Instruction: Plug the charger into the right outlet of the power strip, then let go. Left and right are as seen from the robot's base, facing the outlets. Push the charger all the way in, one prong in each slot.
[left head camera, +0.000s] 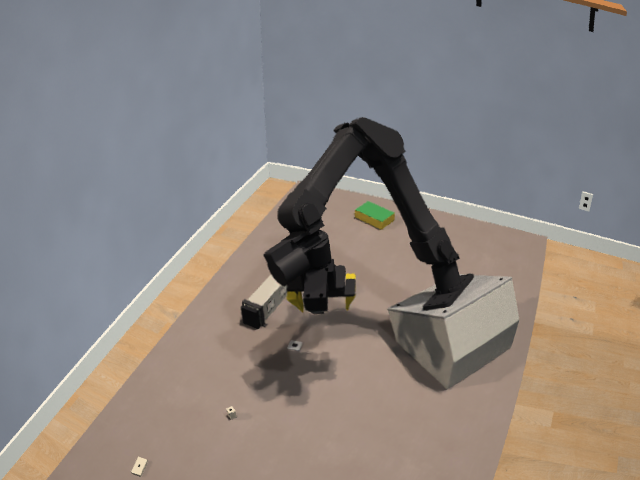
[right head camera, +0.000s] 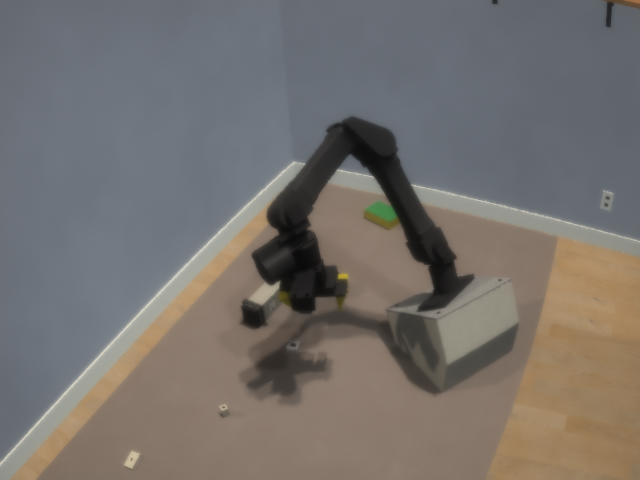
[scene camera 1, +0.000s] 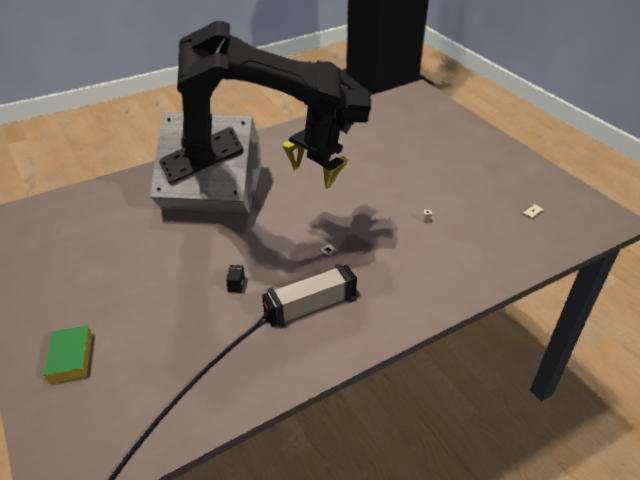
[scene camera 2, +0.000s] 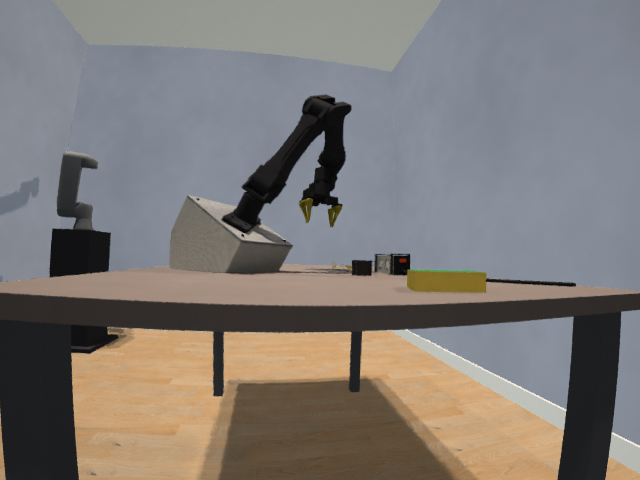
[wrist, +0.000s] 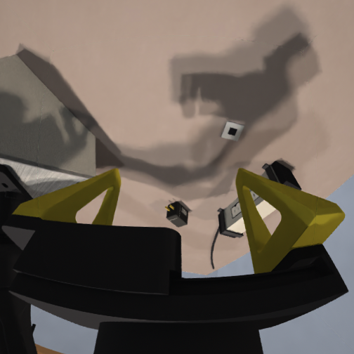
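Where they show: gripper, fingertip midpoint: (right head camera: 318, 309) (scene camera 1: 311, 178) (scene camera 2: 319, 224); arm's base at its link origin: (left head camera: 450, 292) (right head camera: 448, 293) (scene camera 1: 201, 155) (scene camera 2: 242, 221).
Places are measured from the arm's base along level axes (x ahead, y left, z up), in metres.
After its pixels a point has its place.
Note:
The charger (scene camera 1: 235, 278) {z -0.097, x 0.342, y -0.068 m} (scene camera 2: 361, 267) {z -0.116, x 0.318, y -0.076 m} (wrist: 177, 214) is a small black block on the table, apart from the strip; its gold prongs show in the wrist view and point toward the robot's base side. The power strip (scene camera 1: 313, 294) {z -0.084, x 0.479, y 0.051 m} (scene camera 2: 384, 264) {z -0.109, x 0.434, y 0.053 m} (wrist: 240, 220) is a pale bar with black ends. It also shows in the left head view (left head camera: 266, 298) {z -0.081, x 0.442, y 0.097 m} and the right head view (right head camera: 262, 299) {z -0.080, x 0.449, y 0.108 m}, partly behind the arm. Its outlets face the base; a finger partly covers them in the wrist view. My gripper (scene camera 1: 311, 177) {z 0.020, x 0.245, y 0.178 m} (scene camera 2: 320, 224) {z 0.020, x 0.245, y 0.178 m} (wrist: 177, 174) is open and empty, high above the table.
A green and yellow sponge (left head camera: 374, 214) {z -0.108, x 0.338, y -0.402 m} (scene camera 1: 68, 353) {z -0.108, x 0.356, y -0.419 m} (scene camera 2: 446, 281) {z -0.122, x 0.327, y -0.450 m} lies beyond the charger. A grey plate with a black square (left head camera: 294, 345) {z -0.134, x 0.330, y 0.174 m} (scene camera 1: 328, 250) {z -0.134, x 0.333, y 0.172 m} (wrist: 232, 131) lies near the strip. A small cube (left head camera: 231, 412) {z -0.112, x 0.353, y 0.450 m} (scene camera 1: 427, 215) {z -0.115, x 0.363, y 0.440 m} and a cream plate (left head camera: 139, 466) {z -0.129, x 0.467, y 0.691 m} (scene camera 1: 532, 211) {z -0.129, x 0.470, y 0.686 m} lie farther off. A cable (scene camera 1: 185, 393) {z -0.132, x 0.535, y -0.256 m} trails from the strip.

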